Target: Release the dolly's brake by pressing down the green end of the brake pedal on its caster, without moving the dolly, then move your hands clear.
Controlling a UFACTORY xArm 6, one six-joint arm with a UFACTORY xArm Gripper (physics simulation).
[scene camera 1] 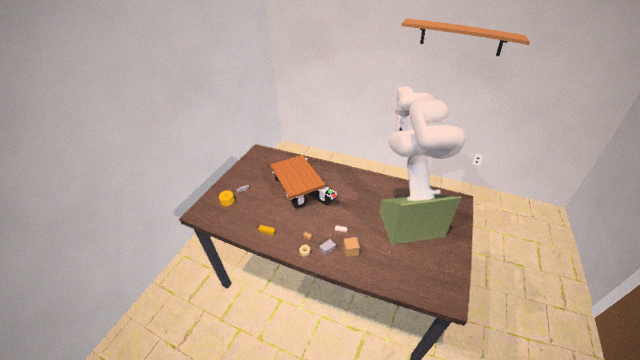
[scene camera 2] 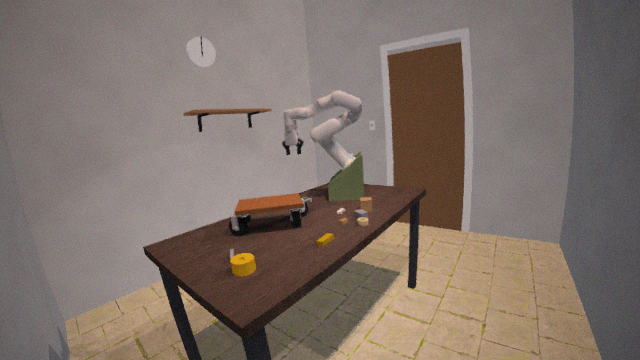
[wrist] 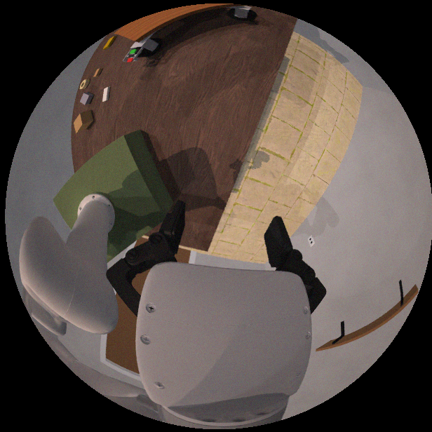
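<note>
The dolly (scene camera 1: 298,176) (scene camera 2: 270,204) (wrist: 167,21) has an orange-brown wooden deck and black wheels and stands upright on the table. The brake pedal on its near-robot corner caster has a green end (scene camera 1: 330,192) (scene camera 2: 304,199) (wrist: 133,51) and a red end (scene camera 1: 334,196) (wrist: 130,60). The green end lies nearer the deck, the red end farther out. How far the pedal is tilted is too small to tell. My gripper (scene camera 2: 293,152) (wrist: 228,219) is open and empty, high above the table's back edge and well apart from the dolly. In scene camera 1 the arm mostly hides its fingers.
The green wedge base (scene camera 1: 420,220) (scene camera 2: 346,186) (wrist: 115,175) carries the arm. Along the front of the table (scene camera 1: 400,280) lie an orange box (scene camera 1: 351,247), a grey block (scene camera 1: 327,246), a ring (scene camera 1: 304,250), a white piece (scene camera 1: 341,229) and a yellow block (scene camera 1: 266,230). A yellow roll (scene camera 1: 226,198) stands beyond the dolly.
</note>
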